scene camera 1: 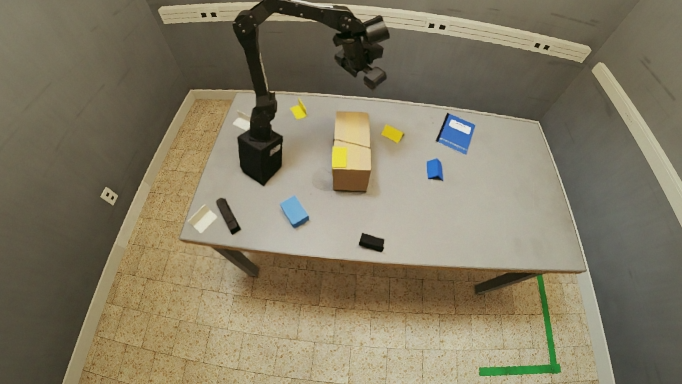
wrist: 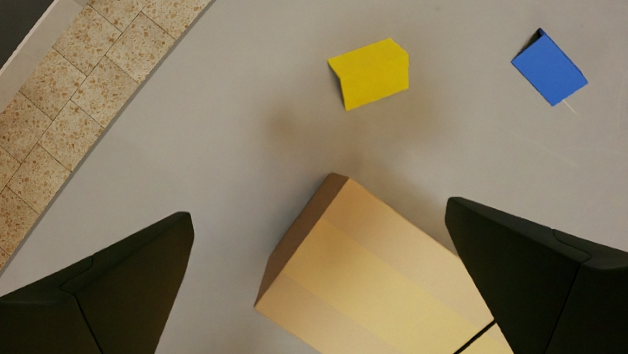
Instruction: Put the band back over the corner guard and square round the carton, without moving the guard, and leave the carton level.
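Where they show: gripper, between the fingertips: [scene camera 1: 364, 83] [wrist: 320, 216]; arm's base, origin of its link: [scene camera 1: 260, 135].
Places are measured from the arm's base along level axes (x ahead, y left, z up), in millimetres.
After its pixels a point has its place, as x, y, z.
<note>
The brown carton [scene camera 1: 352, 180] @(320, -109, -73) [wrist: 370, 280] @(316, 86, -6) stands flat and looks level on the table. A thin dark band [scene camera 1: 352, 144] [wrist: 475, 337] @(329, -10, -4) crosses its top at a slant, its left end farther back than its right. A yellow corner guard [scene camera 1: 339, 157] @(273, -69, -4) sits on the carton's left top edge, in front of the band; the band runs beside it, not over it. The guard does not show in the wrist view. My gripper [scene camera 1: 364, 74] @(340, 162, 110) [wrist: 320, 216] @(340, 162, 110) is open and empty, high above the carton's back end. The band's lower runs are hidden.
A yellow folded piece [scene camera 1: 393, 133] @(482, 166, -133) [wrist: 372, 75] @(477, 175, -127) and a blue one [scene camera 1: 435, 170] @(635, -6, -126) [wrist: 550, 70] @(629, 10, -134) lie right of the carton. A blue notebook [scene camera 1: 456, 133] @(767, 212, -146) lies farther right. A blue block [scene camera 1: 294, 211] @(137, -217, -113), black block [scene camera 1: 371, 242] @(395, -293, -150) and black stapler-like object [scene camera 1: 228, 216] @(-84, -254, -113) lie toward the front.
</note>
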